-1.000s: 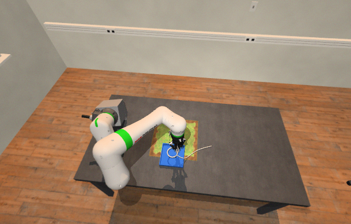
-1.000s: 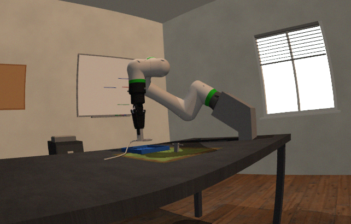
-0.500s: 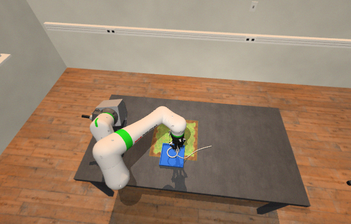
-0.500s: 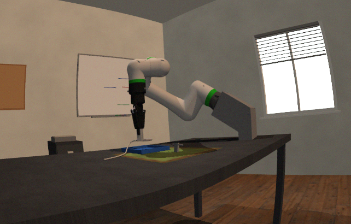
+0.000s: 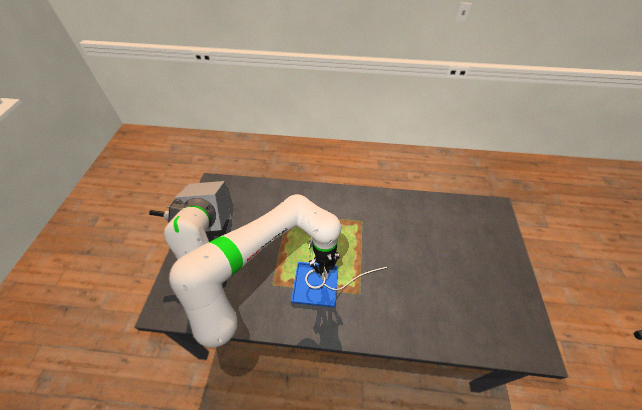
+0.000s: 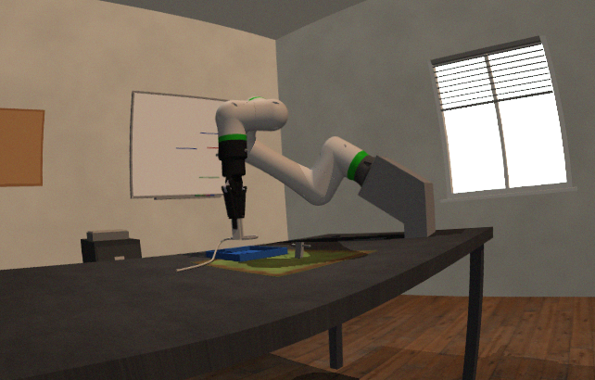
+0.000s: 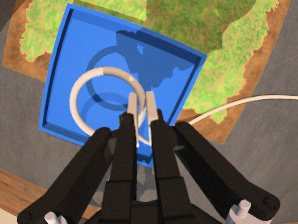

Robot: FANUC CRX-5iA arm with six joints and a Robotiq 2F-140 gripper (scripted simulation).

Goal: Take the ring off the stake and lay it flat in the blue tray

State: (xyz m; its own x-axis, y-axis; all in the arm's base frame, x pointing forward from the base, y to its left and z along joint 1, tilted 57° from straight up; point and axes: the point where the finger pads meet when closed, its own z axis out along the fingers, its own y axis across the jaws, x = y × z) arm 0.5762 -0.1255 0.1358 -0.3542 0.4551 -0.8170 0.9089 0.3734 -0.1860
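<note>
Right now my hand is 80 mm above the blue tray, 40 mm past it and 10 mm to the left of it. Round my hand: ring 40 mm behind, 30 mm below, 10 mm to the right; then grey stake 190 mm to the left, 70 mm below, 70 mm behind.
</note>
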